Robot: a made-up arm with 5 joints.
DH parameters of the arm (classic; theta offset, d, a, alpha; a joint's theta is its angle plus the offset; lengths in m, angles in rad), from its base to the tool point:
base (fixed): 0 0.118 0 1.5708
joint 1: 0 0.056 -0.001 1.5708
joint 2: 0 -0.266 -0.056 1.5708
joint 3: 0 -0.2 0.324 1.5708
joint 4: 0 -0.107 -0.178 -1.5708
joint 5: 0 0.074 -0.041 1.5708
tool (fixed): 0 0.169 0 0
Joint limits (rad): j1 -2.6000..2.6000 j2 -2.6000..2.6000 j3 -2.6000..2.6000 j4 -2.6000..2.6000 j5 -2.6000..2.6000
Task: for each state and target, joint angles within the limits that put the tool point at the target. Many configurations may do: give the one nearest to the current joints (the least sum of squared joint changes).
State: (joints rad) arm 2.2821 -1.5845 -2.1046 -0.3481 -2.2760
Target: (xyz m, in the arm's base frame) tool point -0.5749 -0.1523 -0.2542
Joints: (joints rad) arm 2.0898 -1.6266 -2.3692 -1.2393 -2.5949
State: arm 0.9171 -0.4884 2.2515 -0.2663 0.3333
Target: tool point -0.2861 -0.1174 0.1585
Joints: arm 0.1744 0.1270 2.6000 -0.4082 0.7557
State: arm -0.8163 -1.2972 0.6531 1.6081 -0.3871
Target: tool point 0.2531 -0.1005 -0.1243
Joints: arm -1.0394 -1.1788 1.1655 1.3145 0.3808
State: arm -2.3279 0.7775 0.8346 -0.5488 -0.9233
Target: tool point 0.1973 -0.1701 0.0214
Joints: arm -2.1924 0.6134 1.0488 -0.0520 -0.1213
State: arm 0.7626 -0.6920 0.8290 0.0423 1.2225
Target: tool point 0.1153 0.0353 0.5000
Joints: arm 0.4561 -0.7546 -0.1308 -0.3115 1.2542
